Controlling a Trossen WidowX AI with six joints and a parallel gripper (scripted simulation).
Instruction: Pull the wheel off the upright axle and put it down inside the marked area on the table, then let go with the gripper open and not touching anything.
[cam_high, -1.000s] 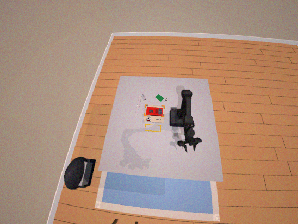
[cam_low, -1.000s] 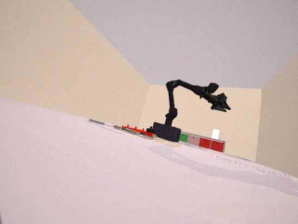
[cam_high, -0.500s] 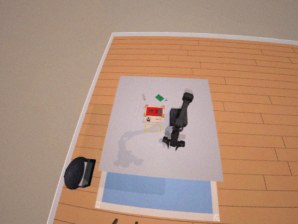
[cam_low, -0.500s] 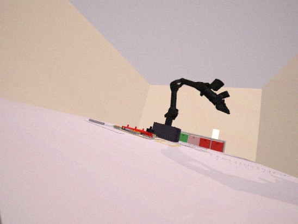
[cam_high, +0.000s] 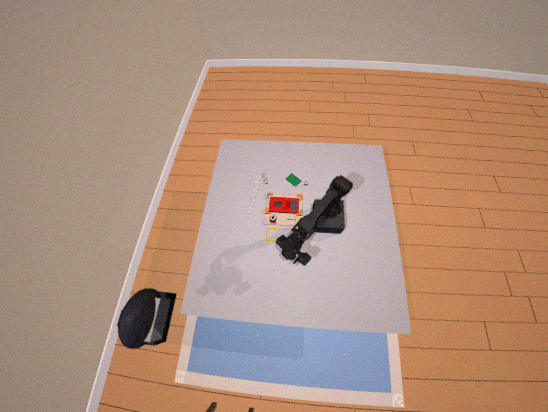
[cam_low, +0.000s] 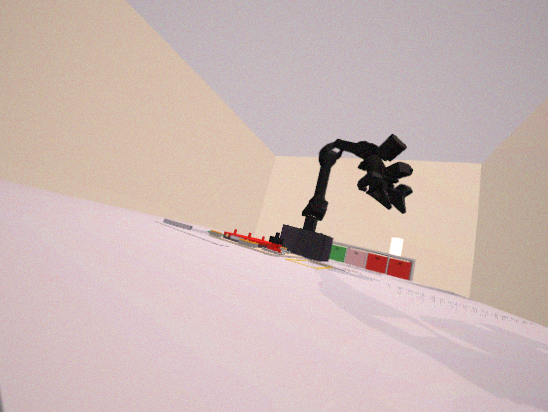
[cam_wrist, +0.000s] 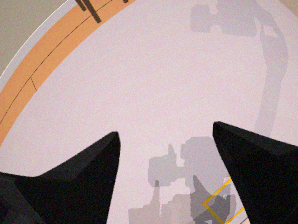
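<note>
Now: the wheel 120 mm ahead of my gripper tip, 280 mm to the right of it and 160 mm below it. The rest, counted from my gripper tip: green square (10 mm ahead, 610 mm to the right, 200 mm below); thin white strip (280 mm ahead, 470 mm to the right, 200 mm below); dark axle (120 mm ahead, 280 mm to the right, 170 mm below).
</note>
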